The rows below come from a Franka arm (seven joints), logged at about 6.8 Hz.
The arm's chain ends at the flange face. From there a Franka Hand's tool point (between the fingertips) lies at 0.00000 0.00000 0.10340 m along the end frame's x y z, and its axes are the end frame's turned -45 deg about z.
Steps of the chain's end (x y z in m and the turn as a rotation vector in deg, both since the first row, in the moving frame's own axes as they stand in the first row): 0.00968, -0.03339, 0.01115, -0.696, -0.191, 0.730; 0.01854, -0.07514, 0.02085, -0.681, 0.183, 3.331; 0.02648, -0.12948, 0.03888, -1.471, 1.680, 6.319; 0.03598, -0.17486, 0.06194, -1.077, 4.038, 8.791; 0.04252, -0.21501, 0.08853, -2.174, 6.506, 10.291
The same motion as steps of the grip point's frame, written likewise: 0.02932, -0.01613, 0.01114, -0.357, -0.627, 0.730; 0.06557, -0.03894, 0.02084, -0.611, -0.352, 3.331; 0.11032, -0.06881, 0.03880, -2.228, 0.148, 6.319; 0.15235, -0.09142, 0.06167, -3.617, 2.094, 8.791; 0.18660, -0.11048, 0.08779, -6.138, 3.063, 10.291
